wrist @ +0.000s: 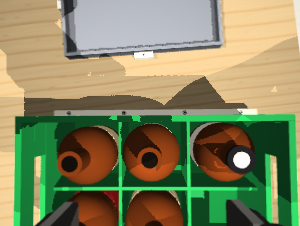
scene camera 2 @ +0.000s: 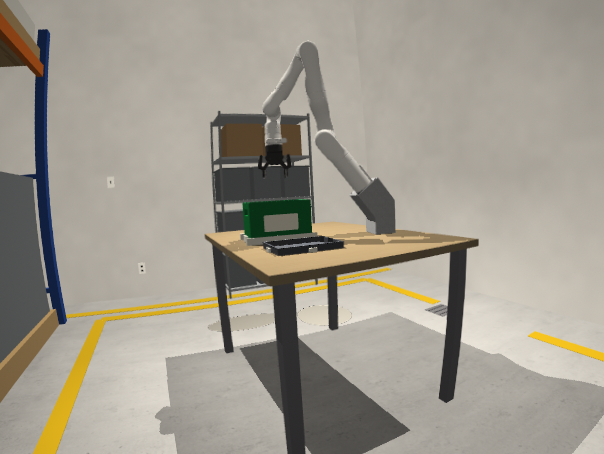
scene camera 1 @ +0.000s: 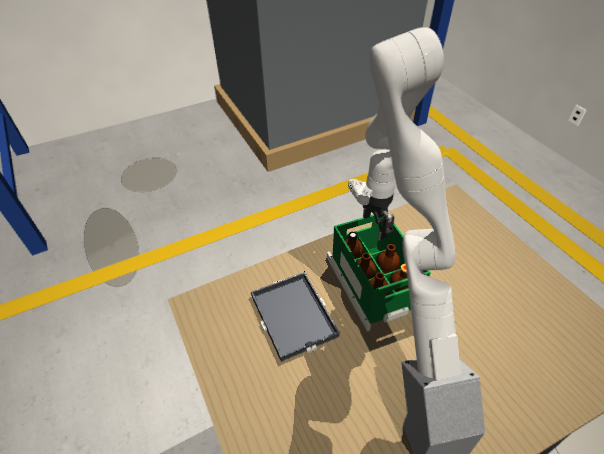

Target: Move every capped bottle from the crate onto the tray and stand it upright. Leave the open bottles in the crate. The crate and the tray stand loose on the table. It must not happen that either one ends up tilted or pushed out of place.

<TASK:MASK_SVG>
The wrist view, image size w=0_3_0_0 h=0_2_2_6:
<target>bottle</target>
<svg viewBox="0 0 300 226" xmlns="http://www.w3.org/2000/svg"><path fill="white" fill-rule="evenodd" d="M190 134L190 157L209 177L224 182L235 181L254 169L256 165L254 143L248 133L239 126L230 123L208 122L197 126Z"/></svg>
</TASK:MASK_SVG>
